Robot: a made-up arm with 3 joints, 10 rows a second.
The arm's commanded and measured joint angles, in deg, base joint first. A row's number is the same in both.
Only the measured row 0 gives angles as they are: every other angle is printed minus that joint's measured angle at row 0.
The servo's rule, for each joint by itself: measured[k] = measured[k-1] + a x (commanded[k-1-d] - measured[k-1]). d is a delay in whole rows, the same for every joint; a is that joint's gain. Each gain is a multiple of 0.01, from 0.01 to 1. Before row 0 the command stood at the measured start. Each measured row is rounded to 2 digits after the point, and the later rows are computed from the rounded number. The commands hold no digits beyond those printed.
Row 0, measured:
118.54 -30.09 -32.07
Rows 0 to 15, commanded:
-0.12 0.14 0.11
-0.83 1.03 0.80
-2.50 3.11 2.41
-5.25 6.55 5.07
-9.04 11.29 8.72
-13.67 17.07 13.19
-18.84 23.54 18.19
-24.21 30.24 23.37
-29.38 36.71 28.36
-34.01 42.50 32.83
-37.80 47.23 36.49
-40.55 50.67 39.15
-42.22 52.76 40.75
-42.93 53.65 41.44
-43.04 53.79 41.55
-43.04 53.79 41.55
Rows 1 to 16, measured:
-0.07 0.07 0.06
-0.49 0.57 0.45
-1.60 1.89 1.49
-3.61 4.31 3.39
-6.60 7.94 6.21
-10.49 12.69 9.91
-15.08 18.33 14.30
-20.10 24.52 19.11
-25.20 30.86 24.01
-30.05 36.91 28.68
-34.31 42.28 32.82
-37.74 46.64 36.17
-40.20 49.82 38.60
-41.70 51.81 40.11
-42.44 52.84 40.87
-42.77 53.33 41.23
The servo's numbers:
d 0
a 0.55 0.52 0.53

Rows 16 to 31, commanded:
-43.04 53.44 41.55
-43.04 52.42 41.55
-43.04 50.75 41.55
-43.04 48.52 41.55
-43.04 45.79 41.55
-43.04 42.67 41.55
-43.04 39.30 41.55
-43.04 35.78 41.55
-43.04 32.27 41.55
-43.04 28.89 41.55
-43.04 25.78 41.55
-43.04 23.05 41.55
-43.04 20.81 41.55
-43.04 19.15 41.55
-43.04 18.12 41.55
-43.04 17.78 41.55
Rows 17 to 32, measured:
-42.92 53.39 41.40
-42.99 52.89 41.48
-43.02 51.78 41.52
-43.03 50.08 41.54
-43.04 47.85 41.55
-43.04 45.16 41.55
-43.04 42.11 41.55
-43.04 38.82 41.55
-43.04 35.41 41.55
-43.04 32.02 41.55
-43.04 28.78 41.55
-43.04 25.80 41.55
-43.04 23.21 41.55
-43.04 21.10 41.55
-43.04 19.55 41.55
-43.04 18.63 41.55

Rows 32 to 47, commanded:
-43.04 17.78 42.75
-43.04 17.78 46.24
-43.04 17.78 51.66
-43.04 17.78 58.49
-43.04 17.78 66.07
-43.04 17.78 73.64
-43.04 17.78 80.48
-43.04 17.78 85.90
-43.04 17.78 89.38
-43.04 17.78 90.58
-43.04 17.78 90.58
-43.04 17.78 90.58
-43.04 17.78 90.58
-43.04 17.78 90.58
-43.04 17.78 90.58
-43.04 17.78 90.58
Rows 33 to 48, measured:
-43.04 18.19 42.19
-43.04 17.98 44.34
-43.04 17.88 48.22
-43.04 17.83 53.66
-43.04 17.80 60.24
-43.04 17.79 67.34
-43.04 17.78 74.30
-43.04 17.78 80.45
-43.04 17.78 85.18
-43.04 17.78 88.04
-43.04 17.78 89.39
-43.04 17.78 90.02
-43.04 17.78 90.32
-43.04 17.78 90.46
-43.04 17.78 90.52
-43.04 17.78 90.55

